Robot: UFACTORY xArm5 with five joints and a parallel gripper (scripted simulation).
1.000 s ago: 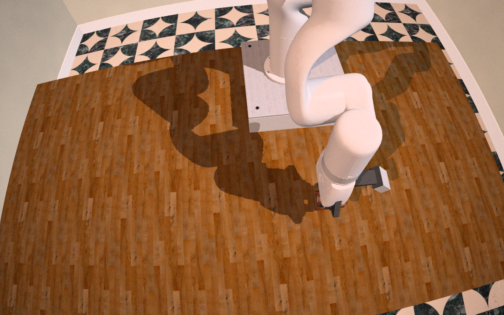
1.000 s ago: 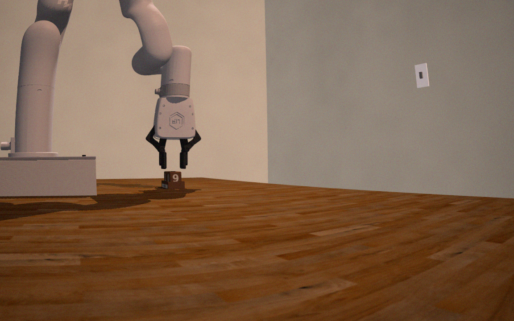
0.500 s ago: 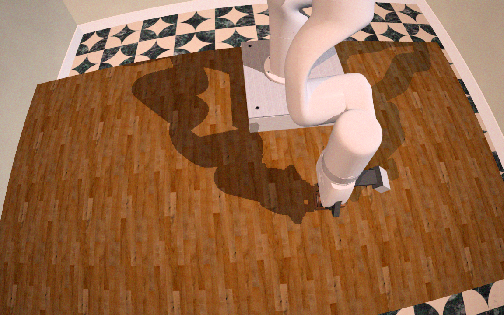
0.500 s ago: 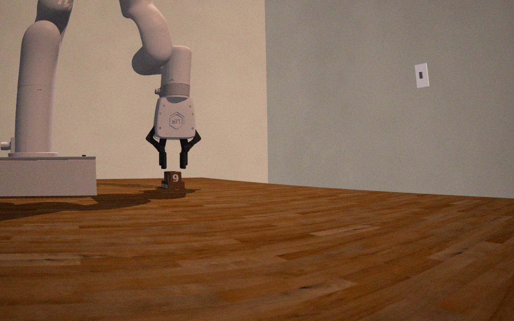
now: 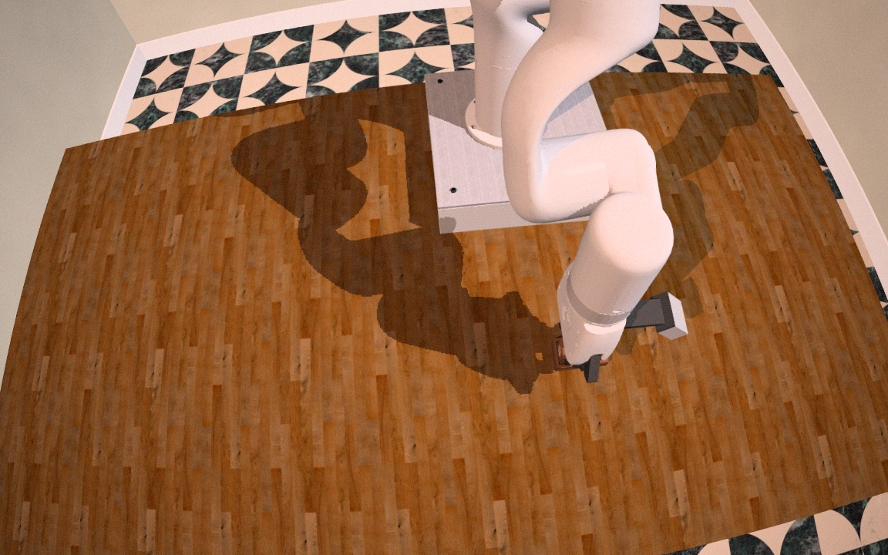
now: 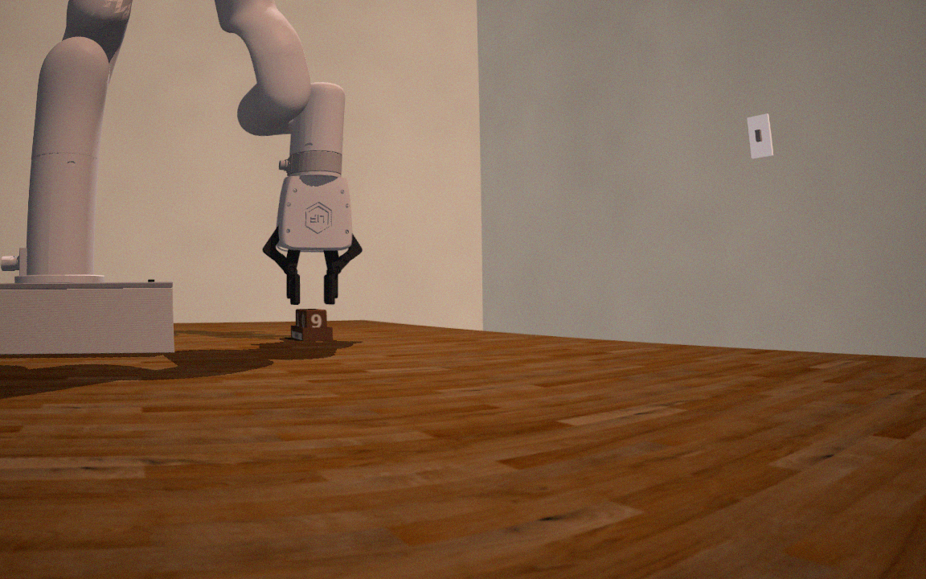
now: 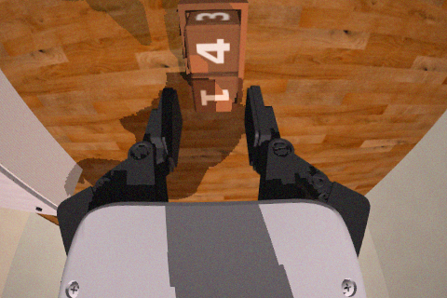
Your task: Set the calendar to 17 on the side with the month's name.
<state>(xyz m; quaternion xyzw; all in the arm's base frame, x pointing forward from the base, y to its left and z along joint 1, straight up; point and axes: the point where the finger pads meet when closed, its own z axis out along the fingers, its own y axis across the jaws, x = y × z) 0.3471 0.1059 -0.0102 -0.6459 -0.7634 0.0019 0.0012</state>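
Now: the brown tray 60 mm below my hand and 20 mm to the left of it.
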